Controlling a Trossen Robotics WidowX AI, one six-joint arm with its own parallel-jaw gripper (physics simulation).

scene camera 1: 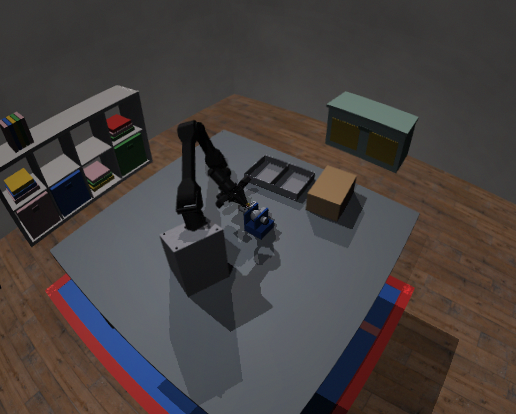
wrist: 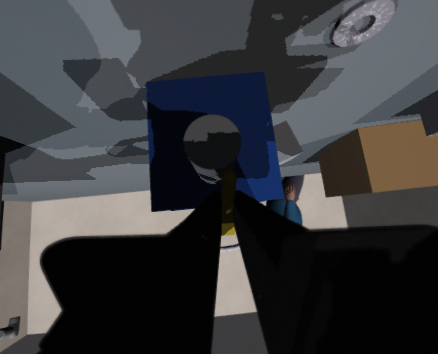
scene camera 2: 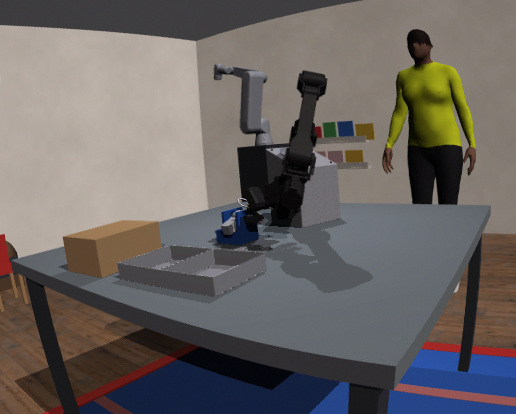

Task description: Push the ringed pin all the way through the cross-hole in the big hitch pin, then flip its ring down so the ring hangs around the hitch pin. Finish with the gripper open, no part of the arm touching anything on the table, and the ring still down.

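Frame: origin at the arm's base, x ahead, y up, z right, level; centimetres.
Where they show: gripper, fingertip midpoint: (scene camera 1: 247, 206) (wrist: 226, 198) (scene camera 2: 251, 211); arm's base, origin of the base link: (scene camera 1: 195, 225).
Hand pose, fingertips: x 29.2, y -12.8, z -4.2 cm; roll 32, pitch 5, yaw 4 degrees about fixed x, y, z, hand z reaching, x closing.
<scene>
Things, the pixels of their top centre, and the offset from my fingertips. "spot": a spot on its surface instead.
- ringed pin, surface spot: (wrist: 228, 230) spot: dy +1.8, dx +0.0, dz +0.3 cm
- divided grey tray, middle of its top: (scene camera 2: 187, 258) (scene camera 1: 279, 172) dy -5.2, dx +32.5, dz -10.0 cm
- brown box, middle of its top: (wrist: 414, 187) (scene camera 2: 110, 228) (scene camera 1: 333, 183) dy +0.6, dx +38.0, dz +18.5 cm
- grey speckled ring-shaped thing, middle of its top: (wrist: 361, 26) dy -9.1, dx +8.7, dz -2.7 cm
The ringed pin (wrist: 228, 230) shows yellow between the fingertips in the wrist view, against the hitch pin's side. Its thin ring (scene camera 2: 242, 199) stands up above the blue holder in scene camera 2. My gripper (scene camera 1: 246, 203) (wrist: 226, 198) is shut on the ringed pin, close beside the holder. The big grey hitch pin (scene camera 2: 228, 226) (wrist: 212, 130) sits in the blue holder (scene camera 1: 257, 231) (scene camera 2: 239, 237) (wrist: 250, 97). The fingers and dark shadow hide the cross-hole, and how deep the pin sits cannot be told.
A divided grey tray (scene camera 1: 261, 185) (scene camera 2: 165, 281) lies near the holder. A brown box (scene camera 1: 327, 187) (scene camera 2: 120, 245) (wrist: 400, 160) stands beside the tray. A grey speckled ring-shaped thing (wrist: 343, 35) shows at the wrist view's upper right. The arm's grey base block (scene camera 1: 200, 262) (scene camera 2: 322, 195) stands behind.
</scene>
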